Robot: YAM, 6 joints.
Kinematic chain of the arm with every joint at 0, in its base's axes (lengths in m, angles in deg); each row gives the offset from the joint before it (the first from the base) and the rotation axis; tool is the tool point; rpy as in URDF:
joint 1: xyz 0 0 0.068 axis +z
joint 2: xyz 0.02 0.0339 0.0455 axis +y
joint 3: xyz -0.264 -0.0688 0 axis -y
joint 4: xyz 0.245 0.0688 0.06 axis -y
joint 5: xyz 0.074 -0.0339 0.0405 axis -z
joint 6: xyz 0.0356 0 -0.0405 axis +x
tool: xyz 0 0 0 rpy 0 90 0
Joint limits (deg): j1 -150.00..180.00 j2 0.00..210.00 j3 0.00..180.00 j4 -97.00..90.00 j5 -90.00..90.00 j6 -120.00..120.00
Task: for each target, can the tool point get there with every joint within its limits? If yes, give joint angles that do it. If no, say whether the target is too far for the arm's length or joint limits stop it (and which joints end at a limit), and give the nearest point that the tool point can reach.
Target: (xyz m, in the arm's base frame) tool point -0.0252 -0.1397 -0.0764
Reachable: yes | joints -93.16 144.59 21.91 25.84 29.35 66.02
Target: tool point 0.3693 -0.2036 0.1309
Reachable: yes | joints -25.88 119.81 77.02 -18.32 38.11 -19.18
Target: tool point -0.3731 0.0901 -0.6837
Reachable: no: too far | nearest point -0.3117 0.0753 -0.3731 | short by 0.317 m
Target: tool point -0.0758 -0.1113 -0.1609
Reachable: yes | joints -122.48 187.01 74.51 -71.24 6.67 52.67
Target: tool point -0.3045 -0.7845 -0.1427
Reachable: no: too far | nearest point -0.2234 -0.5756 -0.0728 | short by 0.235 m
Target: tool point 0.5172 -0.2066 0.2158
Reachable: yes | joints -19.80 137.06 116.21 -5.68 32.71 -59.86
